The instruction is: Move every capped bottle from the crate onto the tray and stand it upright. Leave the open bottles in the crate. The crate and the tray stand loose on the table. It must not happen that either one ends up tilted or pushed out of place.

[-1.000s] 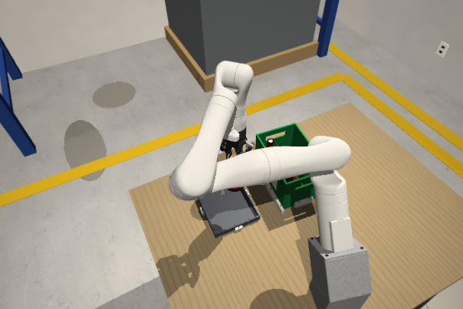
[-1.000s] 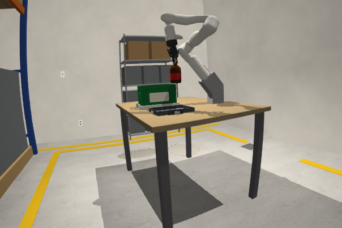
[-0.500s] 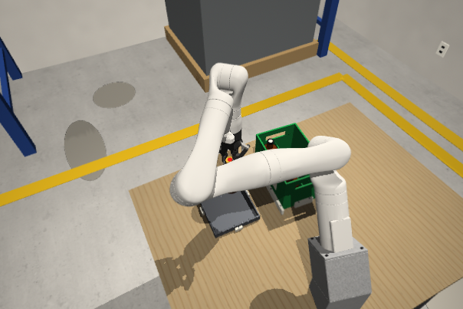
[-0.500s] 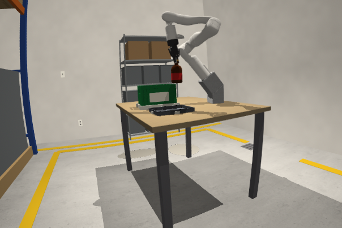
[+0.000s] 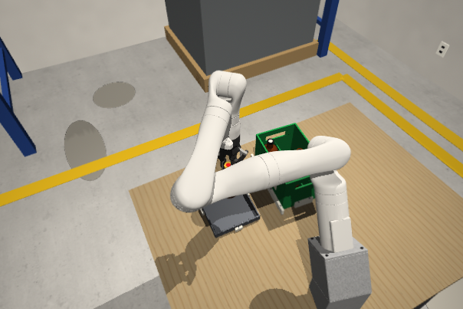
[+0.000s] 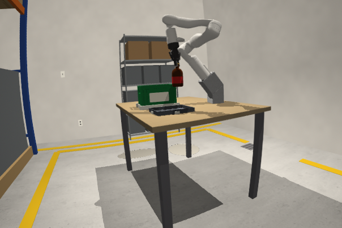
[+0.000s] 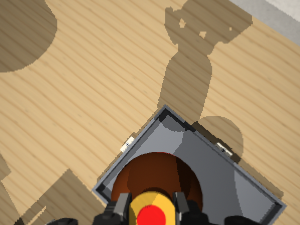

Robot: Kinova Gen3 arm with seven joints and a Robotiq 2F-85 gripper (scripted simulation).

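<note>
My hand is 7 cm above the brown bottle. The rest, counted from my hand: green crate: 10 cm ahead, 29 cm to the right, 23 cm below; then grey tray: 6 cm ahead, 30 cm below.
</note>
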